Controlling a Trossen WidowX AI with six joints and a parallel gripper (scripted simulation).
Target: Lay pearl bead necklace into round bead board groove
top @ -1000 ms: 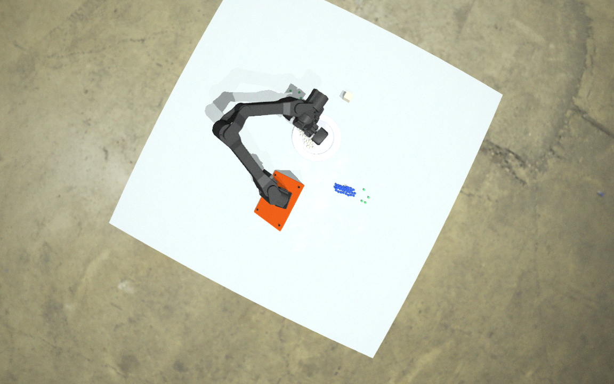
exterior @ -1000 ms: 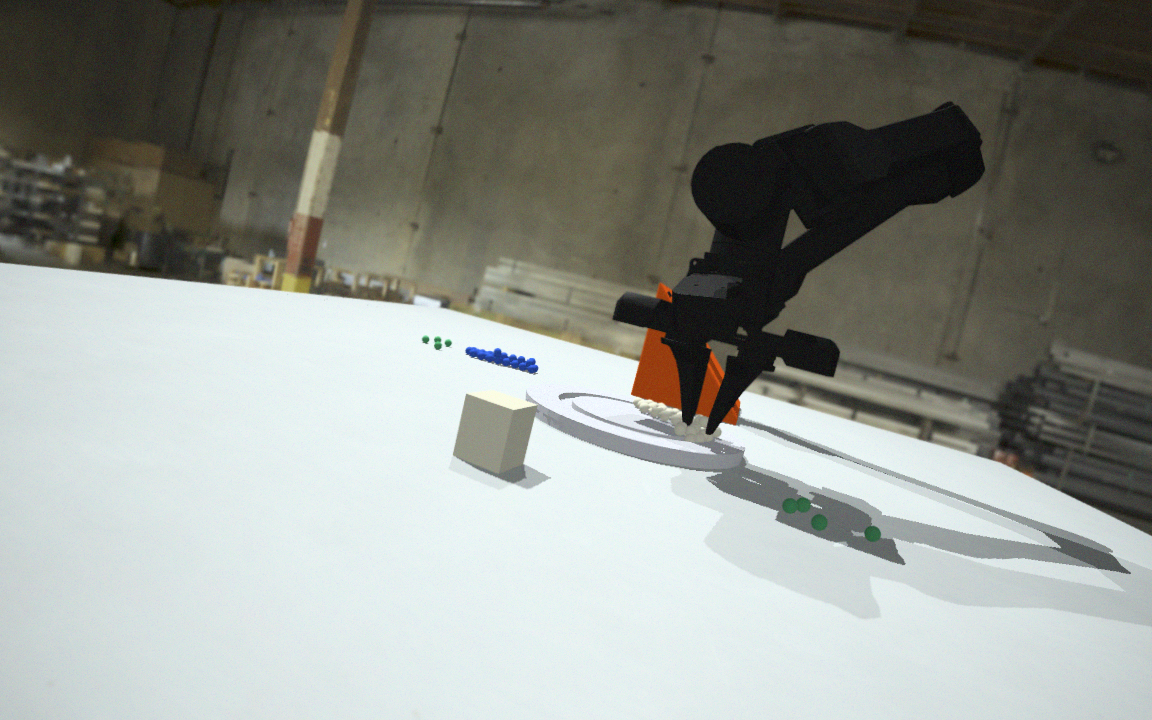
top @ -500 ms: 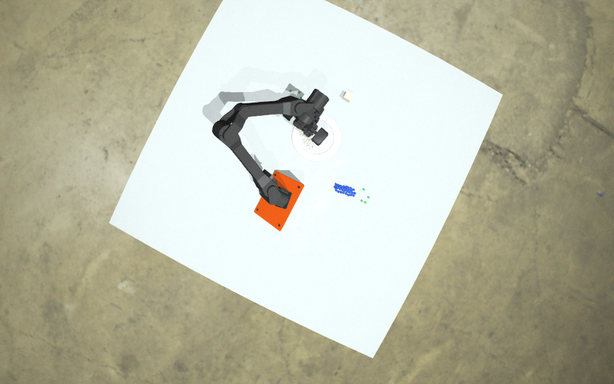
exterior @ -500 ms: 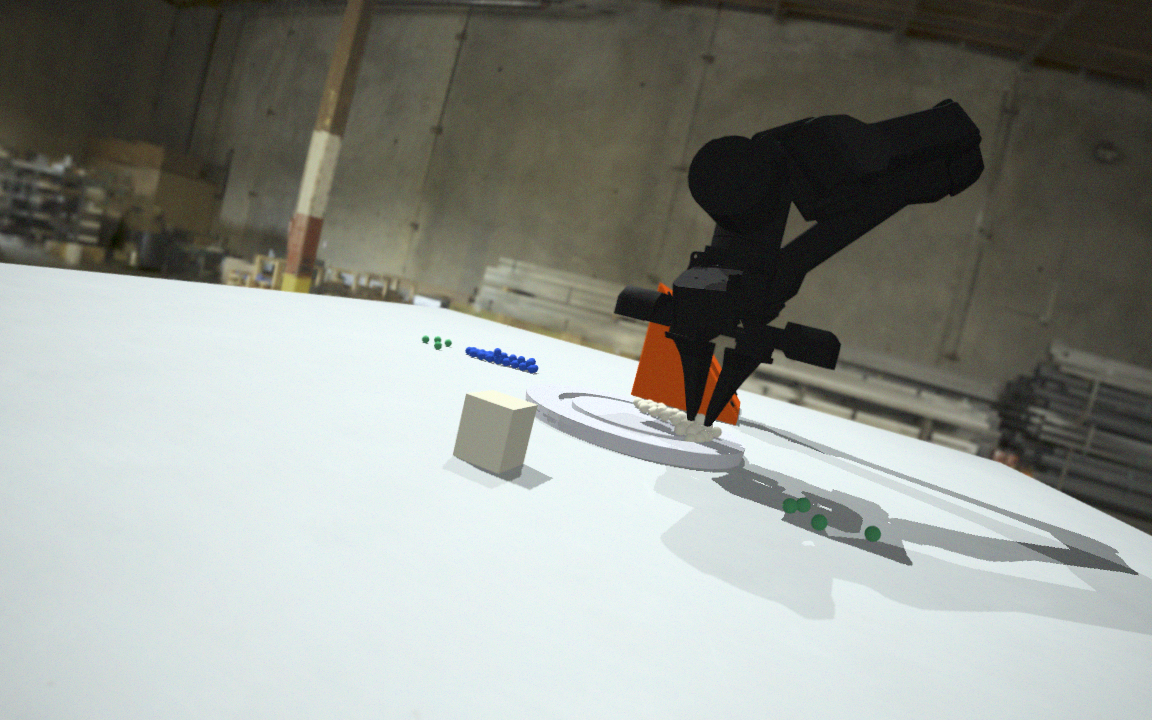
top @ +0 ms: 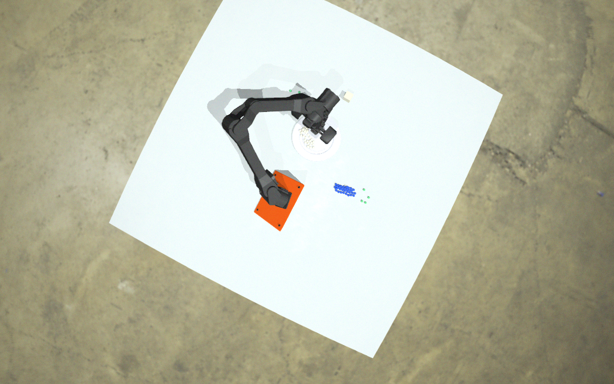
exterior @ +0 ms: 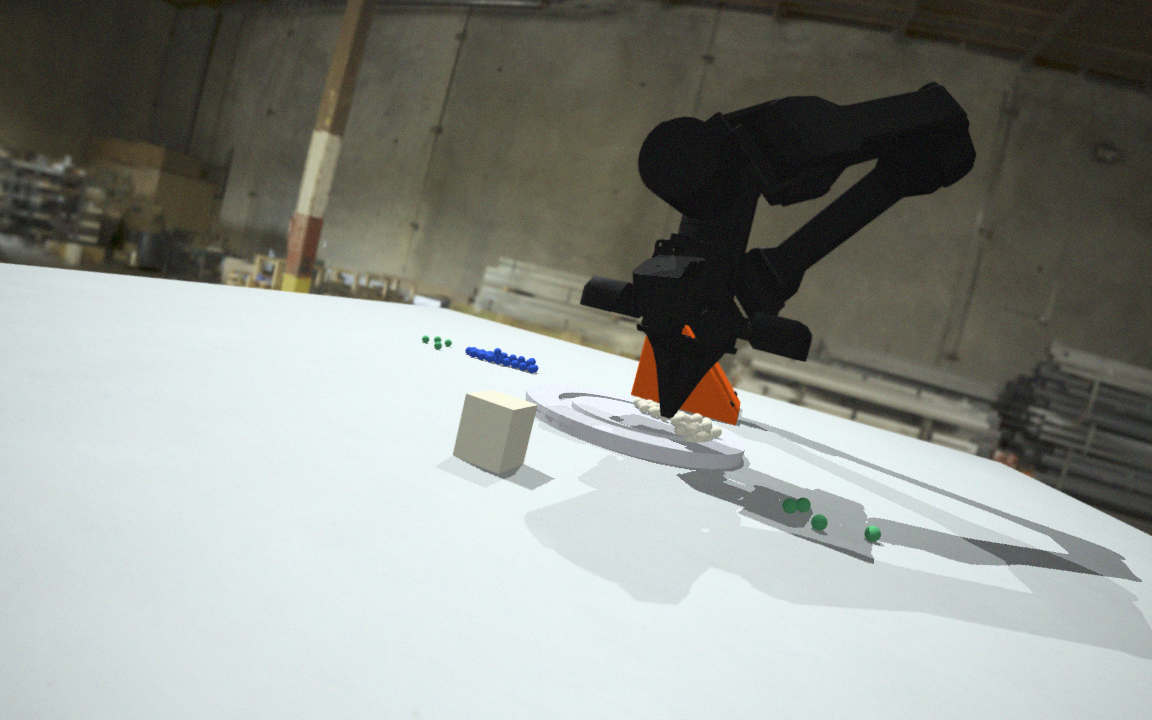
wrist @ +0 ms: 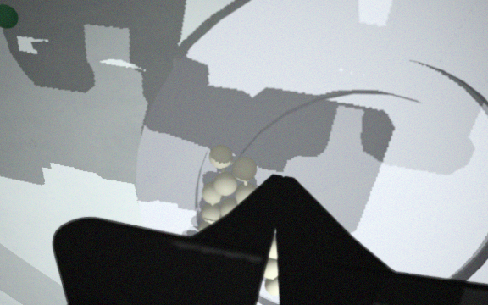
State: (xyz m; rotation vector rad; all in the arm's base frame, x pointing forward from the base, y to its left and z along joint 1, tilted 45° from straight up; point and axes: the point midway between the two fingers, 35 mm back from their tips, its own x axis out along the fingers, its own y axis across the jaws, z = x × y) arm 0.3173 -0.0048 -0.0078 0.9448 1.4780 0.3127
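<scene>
Now: the round bead board 3 cm behind my gripper tip, 3 cm to the right of it and 1 cm below it. The rest, counted from my gripper tip: cream cube (17 cm ahead, 9 cm to the right, 1 cm below).
</scene>
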